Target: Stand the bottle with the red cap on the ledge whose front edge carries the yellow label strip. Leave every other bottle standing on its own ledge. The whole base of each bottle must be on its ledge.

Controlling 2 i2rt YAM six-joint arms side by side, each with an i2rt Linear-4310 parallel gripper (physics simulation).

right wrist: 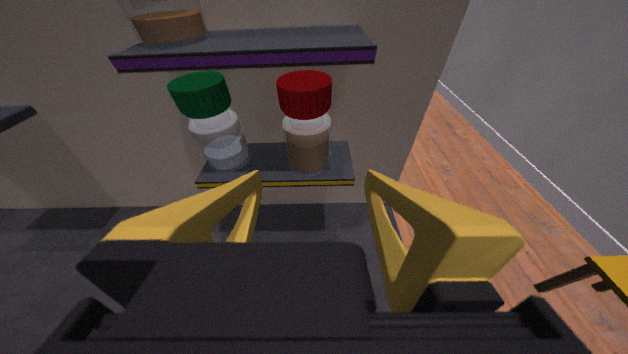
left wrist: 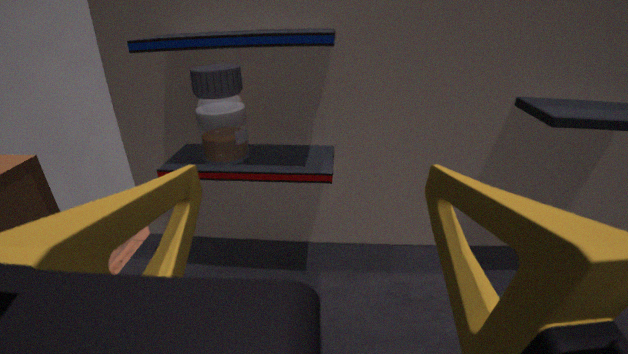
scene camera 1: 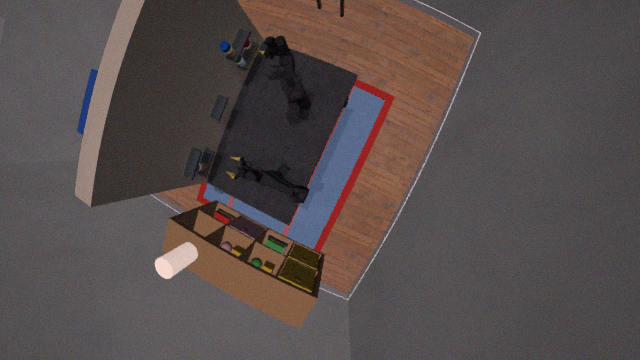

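Where they show: left gripper, fingertip midpoint: (left wrist: 313,177) (scene camera 1: 228,164); right gripper, fingertip midpoint: (right wrist: 313,178) (scene camera 1: 260,46); left arm's base, link origin: (scene camera 1: 278,176); right arm's base, link origin: (scene camera 1: 305,105).
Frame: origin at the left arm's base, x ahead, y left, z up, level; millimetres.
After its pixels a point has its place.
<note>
The bottle with the red cap (scene camera 1: 247,44) @(z 256, x 625, y -597 mm) (right wrist: 306,120) @(z 233, x 632, y -605 mm) stands upright towards the right of the ledge with the yellow strip (right wrist: 267,172) @(z 160, x 619, y -551 mm) in the right wrist view; its base appears wholly on the ledge. A green-capped bottle (right wrist: 215,120) @(z 230, x 619, y -507 mm) stands at the left on the same ledge, apart from it. My right gripper (scene camera 1: 262,52) @(z 245, x 544, y -633 mm) (right wrist: 313,178) @(z 245, x 544, y -633 mm) is partly open and empty, in front of this ledge and clear of the bottles. My left gripper (scene camera 1: 233,166) @(z 254, x 264, y 79 mm) (left wrist: 313,177) @(z 254, x 264, y 79 mm) is wide open and empty. It faces the red-strip ledge (left wrist: 285,160) @(z 160, x 466, y 178 mm), where a grey-capped bottle (left wrist: 220,115) @(z 218, x 435, y 236 mm) stands upright.
A purple-strip ledge (right wrist: 300,39) @(z 300, x 643, y -601 mm) above the yellow-strip one bears a bottle (right wrist: 170,26) @(z 313, x 612, y -510 mm) whose top is cut off. A blue-strip ledge (left wrist: 275,39) @(z 294, x 437, y 169 mm) hangs above the red-strip one. Another ledge (scene camera 1: 219,107) @(z 230, x 549, y -168 mm) (left wrist: 590,114) @(z 230, x 523, y -143 mm) projects mid-wall. A brown compartment box (scene camera 1: 240,285) stands beside the dark table (scene camera 1: 270,130) @(z 0, x 250, y -227 mm).
</note>
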